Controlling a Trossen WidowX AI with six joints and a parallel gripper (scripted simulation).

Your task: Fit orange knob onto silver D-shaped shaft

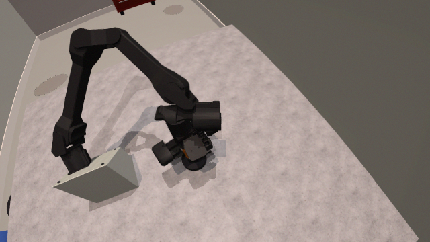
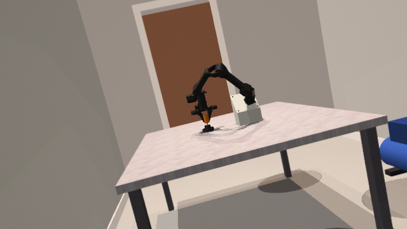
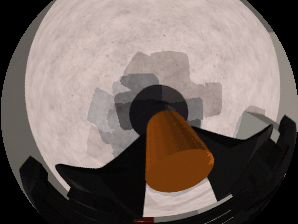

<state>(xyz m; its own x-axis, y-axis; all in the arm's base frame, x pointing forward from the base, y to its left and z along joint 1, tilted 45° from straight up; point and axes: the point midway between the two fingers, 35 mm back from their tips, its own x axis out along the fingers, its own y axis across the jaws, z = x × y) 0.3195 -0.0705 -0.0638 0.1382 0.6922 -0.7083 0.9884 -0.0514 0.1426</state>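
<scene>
Now: gripper tip 30 mm below the orange knob. Round my gripper tip: black round pedestal 40 mm below.
</scene>
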